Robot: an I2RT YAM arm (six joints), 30 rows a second.
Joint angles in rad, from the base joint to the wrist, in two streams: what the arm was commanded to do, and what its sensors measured. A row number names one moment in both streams.
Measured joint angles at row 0:
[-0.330, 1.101, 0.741, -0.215, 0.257, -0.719]
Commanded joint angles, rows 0 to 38:
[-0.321, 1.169, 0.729, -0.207, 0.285, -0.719]
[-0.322, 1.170, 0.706, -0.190, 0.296, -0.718]
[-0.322, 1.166, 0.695, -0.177, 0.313, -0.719]
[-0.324, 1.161, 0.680, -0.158, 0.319, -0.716]
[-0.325, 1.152, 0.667, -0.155, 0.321, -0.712]
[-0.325, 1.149, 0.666, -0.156, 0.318, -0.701]
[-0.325, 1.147, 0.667, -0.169, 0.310, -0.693]
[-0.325, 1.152, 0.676, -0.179, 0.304, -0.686]
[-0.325, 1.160, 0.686, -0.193, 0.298, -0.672]
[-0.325, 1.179, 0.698, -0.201, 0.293, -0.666]
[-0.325, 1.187, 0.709, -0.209, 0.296, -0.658]
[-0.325, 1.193, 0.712, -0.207, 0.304, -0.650]
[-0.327, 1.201, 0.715, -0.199, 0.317, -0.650]
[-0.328, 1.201, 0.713, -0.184, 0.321, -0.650]
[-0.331, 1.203, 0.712, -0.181, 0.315, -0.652]
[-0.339, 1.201, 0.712, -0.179, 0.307, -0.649]
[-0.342, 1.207, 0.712, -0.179, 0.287, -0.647]
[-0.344, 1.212, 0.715, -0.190, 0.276, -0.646]
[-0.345, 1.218, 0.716, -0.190, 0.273, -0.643]
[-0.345, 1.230, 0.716, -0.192, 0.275, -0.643]
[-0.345, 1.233, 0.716, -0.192, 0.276, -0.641]
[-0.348, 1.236, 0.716, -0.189, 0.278, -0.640]
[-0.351, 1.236, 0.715, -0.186, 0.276, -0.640]
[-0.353, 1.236, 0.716, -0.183, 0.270, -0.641]
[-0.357, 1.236, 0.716, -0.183, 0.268, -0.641]
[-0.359, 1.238, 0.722, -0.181, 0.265, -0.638]
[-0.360, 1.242, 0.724, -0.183, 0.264, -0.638]
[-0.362, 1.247, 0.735, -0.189, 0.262, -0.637]
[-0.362, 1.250, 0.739, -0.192, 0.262, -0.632]
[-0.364, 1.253, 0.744, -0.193, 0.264, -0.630]
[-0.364, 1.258, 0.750, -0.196, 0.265, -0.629]
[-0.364, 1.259, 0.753, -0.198, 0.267, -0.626]
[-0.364, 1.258, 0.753, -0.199, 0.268, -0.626]
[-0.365, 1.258, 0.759, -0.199, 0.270, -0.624]
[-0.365, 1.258, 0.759, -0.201, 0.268, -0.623]
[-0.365, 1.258, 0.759, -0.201, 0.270, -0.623]
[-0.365, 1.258, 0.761, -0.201, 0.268, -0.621]
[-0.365, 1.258, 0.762, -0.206, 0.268, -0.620]
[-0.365, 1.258, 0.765, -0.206, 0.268, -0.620]
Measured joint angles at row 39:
[-0.358, 1.239, 0.740, -0.158, 0.316, -0.668]
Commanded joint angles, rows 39 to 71:
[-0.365, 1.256, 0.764, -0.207, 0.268, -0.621]
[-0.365, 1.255, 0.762, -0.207, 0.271, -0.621]
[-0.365, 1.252, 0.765, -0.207, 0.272, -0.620]
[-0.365, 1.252, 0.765, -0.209, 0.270, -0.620]
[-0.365, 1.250, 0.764, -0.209, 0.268, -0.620]
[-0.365, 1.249, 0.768, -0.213, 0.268, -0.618]
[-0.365, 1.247, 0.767, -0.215, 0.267, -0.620]
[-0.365, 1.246, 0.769, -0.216, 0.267, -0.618]
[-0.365, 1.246, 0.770, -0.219, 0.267, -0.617]
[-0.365, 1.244, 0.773, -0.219, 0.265, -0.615]
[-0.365, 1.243, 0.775, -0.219, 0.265, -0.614]
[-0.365, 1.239, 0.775, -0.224, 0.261, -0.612]
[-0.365, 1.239, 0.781, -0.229, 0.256, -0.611]
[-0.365, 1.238, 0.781, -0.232, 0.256, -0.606]
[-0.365, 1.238, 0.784, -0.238, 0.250, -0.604]
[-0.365, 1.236, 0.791, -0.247, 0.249, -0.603]
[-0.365, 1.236, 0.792, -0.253, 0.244, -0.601]
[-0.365, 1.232, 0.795, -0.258, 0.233, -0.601]
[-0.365, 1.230, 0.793, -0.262, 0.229, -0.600]
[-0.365, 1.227, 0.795, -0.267, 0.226, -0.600]
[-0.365, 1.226, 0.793, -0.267, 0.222, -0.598]
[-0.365, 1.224, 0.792, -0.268, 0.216, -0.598]
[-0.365, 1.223, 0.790, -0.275, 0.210, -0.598]
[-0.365, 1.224, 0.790, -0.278, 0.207, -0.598]
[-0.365, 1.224, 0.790, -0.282, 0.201, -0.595]
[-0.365, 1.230, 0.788, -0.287, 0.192, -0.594]
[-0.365, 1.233, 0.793, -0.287, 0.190, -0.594]
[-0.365, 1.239, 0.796, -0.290, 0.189, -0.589]
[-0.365, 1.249, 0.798, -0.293, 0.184, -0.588]
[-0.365, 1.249, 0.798, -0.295, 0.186, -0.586]
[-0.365, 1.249, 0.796, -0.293, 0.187, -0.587]
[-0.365, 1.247, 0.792, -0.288, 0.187, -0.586]
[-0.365, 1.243, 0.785, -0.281, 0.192, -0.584]
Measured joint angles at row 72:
[-0.363, 1.235, 0.779, -0.236, 0.240, -0.627]
